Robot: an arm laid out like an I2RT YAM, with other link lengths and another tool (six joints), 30 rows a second.
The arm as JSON. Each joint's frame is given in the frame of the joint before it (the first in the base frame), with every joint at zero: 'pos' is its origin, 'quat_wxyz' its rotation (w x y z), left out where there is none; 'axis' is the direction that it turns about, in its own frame. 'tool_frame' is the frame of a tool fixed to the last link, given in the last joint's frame.
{
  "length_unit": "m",
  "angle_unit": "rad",
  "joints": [
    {
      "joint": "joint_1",
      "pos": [
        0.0,
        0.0,
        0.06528
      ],
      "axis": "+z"
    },
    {
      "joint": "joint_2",
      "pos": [
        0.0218,
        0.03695,
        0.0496
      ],
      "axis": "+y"
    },
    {
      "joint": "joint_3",
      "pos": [
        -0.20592,
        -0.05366,
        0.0
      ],
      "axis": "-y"
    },
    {
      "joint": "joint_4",
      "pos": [
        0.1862,
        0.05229,
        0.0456
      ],
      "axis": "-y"
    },
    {
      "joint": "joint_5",
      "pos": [
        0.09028,
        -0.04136,
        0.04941
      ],
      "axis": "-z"
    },
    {
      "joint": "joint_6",
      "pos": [
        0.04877,
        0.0,
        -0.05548
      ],
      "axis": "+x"
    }
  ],
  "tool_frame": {
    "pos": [
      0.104,
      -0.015,
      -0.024
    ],
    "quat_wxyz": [
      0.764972,
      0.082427,
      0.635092,
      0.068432
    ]
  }
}
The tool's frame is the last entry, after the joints.
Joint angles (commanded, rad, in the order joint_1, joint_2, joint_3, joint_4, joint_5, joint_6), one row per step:
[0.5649, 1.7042, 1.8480, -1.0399, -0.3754, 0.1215]
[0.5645, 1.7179, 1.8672, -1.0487, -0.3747, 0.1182]
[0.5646, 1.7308, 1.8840, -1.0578, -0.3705, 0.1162]
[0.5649, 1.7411, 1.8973, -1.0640, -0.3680, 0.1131]
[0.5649, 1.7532, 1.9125, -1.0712, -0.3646, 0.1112]
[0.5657, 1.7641, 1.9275, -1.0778, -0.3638, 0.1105]
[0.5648, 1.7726, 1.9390, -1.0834, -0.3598, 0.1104]
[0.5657, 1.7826, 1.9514, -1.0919, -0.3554, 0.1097]
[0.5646, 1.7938, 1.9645, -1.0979, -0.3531, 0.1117]
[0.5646, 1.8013, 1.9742, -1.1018, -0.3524, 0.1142]
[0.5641, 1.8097, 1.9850, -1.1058, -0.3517, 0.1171]
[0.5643, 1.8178, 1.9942, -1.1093, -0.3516, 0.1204]
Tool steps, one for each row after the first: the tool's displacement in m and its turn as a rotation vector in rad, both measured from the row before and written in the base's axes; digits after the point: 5 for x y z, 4 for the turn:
[0.00170, 0.00069, 0.00015, -0.0032, 0.0004, 0.0016]
[0.00153, 0.00023, -0.00050, -0.0062, 0.0014, -0.0010]
[0.00129, 0.00042, -0.00029, -0.0043, -0.0002, 0.0010]
[0.00155, 0.00034, -0.00050, -0.0050, 0.0009, -0.0007]
[0.00109, 0.00087, -0.00002, -0.0021, 0.0013, 0.0008]
[0.00141, -0.00019, -0.00026, -0.0041, 0.0004, -0.0033]
[0.00073, 0.00006, -0.00087, -0.0064, 0.0029, -0.0012]
[0.00148, 0.00012, -0.00072, -0.0032, 0.0037, -0.0040]
[0.00083, 0.00048, -0.00018, -0.0007, 0.0026, -0.0023]
[0.00109, 0.00044, -0.00019, -0.0005, 0.0028, -0.0031]
[0.00075, 0.00064, -0.00049, -0.0004, 0.0039, -0.0023]

